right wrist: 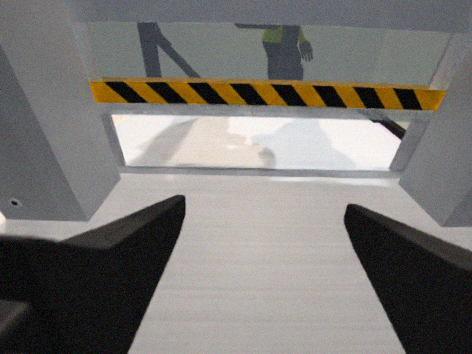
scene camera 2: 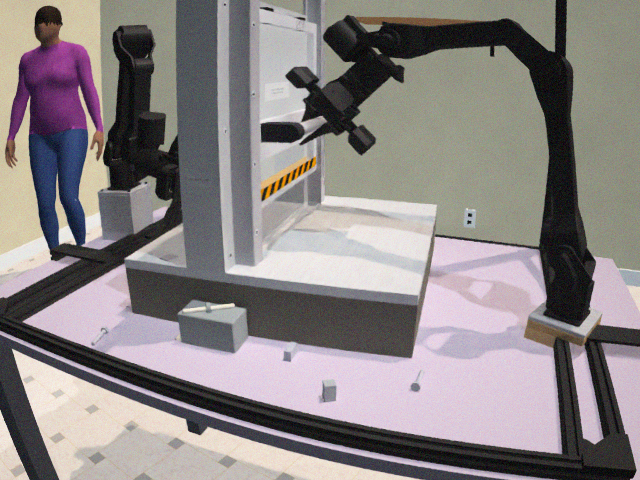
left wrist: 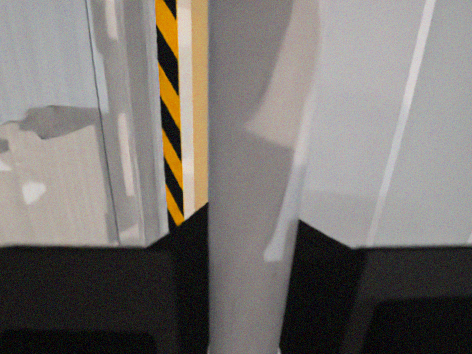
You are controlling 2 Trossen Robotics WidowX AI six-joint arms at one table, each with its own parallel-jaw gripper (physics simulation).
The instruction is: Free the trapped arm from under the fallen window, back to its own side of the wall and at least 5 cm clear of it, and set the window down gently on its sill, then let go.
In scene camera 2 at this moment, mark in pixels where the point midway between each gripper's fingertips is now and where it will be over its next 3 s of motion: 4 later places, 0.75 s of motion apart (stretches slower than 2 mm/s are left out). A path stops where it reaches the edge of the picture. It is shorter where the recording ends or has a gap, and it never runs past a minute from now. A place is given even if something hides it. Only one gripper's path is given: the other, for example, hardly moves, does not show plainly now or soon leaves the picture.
My left gripper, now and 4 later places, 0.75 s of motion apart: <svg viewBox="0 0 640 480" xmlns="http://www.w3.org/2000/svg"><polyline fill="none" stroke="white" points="297,141 297,150 297,158 297,167 297,170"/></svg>
